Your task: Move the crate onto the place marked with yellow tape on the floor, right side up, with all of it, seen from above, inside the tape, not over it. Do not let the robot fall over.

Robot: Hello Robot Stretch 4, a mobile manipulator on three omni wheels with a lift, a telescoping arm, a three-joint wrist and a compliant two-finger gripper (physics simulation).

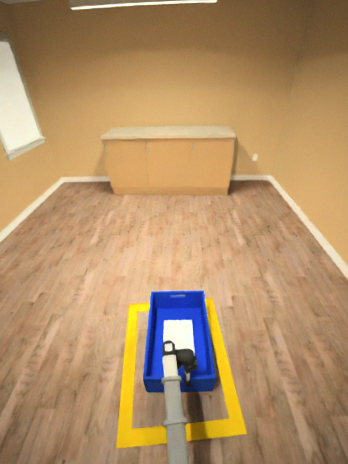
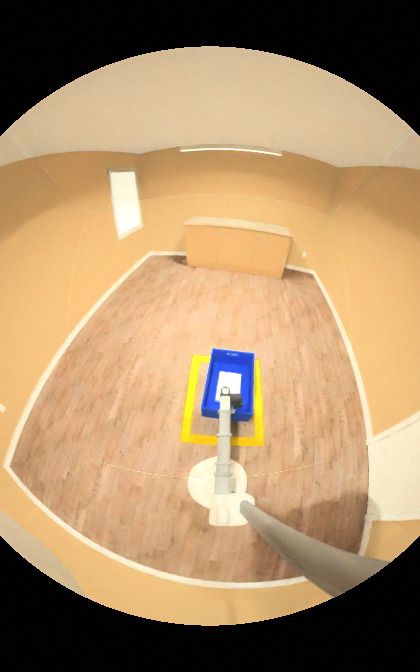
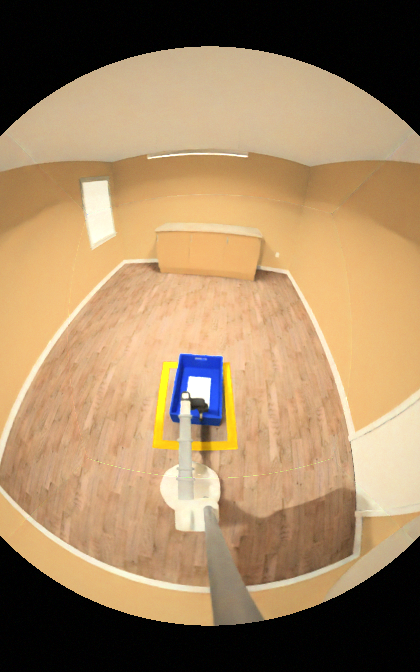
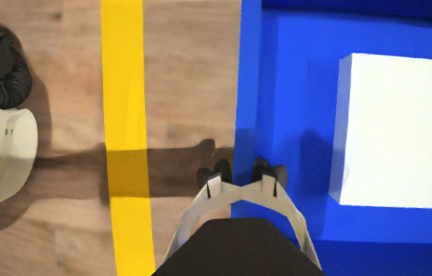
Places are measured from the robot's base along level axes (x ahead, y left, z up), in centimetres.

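Pixels of known places: gripper, between the fingertips: [image 1: 186, 379] [image 4: 242, 173].
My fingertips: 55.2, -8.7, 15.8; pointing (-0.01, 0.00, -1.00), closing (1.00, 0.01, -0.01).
Ahead of a thing's pixels: the offset from my fingertips to its top centre, as dx, dy, dz.
The blue crate @[+29.4, +1.3, +3.5] [image 1: 172, 314] [image 2: 227, 365] [image 3: 201, 369] [image 4: 292, 75] stands right side up with a white block @[+29.4, +1.3, -11.5] [image 1: 178, 328] [image 4: 385, 130] in it. It lies toward the far end of the yellow tape rectangle [image 1: 129, 370] [image 2: 188, 405] [image 3: 159, 410] [image 4: 125, 75]. Its far end hides part of the far tape, and its right side is close to the right tape; whether it overlaps either from above I cannot tell. My gripper [image 1: 187, 381] [image 4: 242, 173] is at the crate's near wall, one finger outside and one inside. The fingers appear shut on that wall.
A low cabinet [image 1: 170, 165] [image 2: 237, 250] [image 3: 209, 254] stands against the far wall. Part of my round white base [image 2: 200, 485] [image 3: 172, 487] shows just in front of the near tape. My arm [image 1: 175, 410] reaches over the near tape to the crate.
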